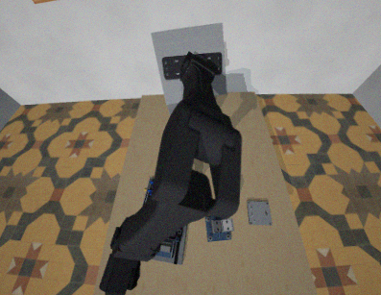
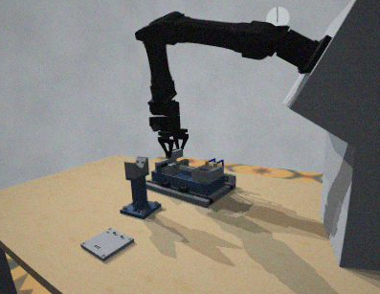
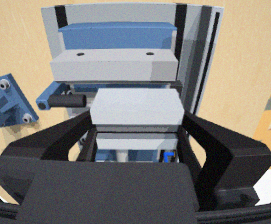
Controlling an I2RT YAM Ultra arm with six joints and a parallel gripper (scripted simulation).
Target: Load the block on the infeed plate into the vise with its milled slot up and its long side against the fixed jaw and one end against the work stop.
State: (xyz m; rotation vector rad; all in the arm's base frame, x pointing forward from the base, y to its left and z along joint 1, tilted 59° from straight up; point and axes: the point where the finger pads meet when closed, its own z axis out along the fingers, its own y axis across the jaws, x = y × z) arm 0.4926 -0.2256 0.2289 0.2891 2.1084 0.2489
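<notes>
Right now the part is 10 mm above my hand. Also, from my hand: fixed jaw (30 mm ahead, 10 mm to the left, 40 mm below); moving jaw (30 mm behind, 30 mm to the left, 40 mm below); work stop (10 mm ahead, 60 mm to the left, 30 mm below).
</notes>
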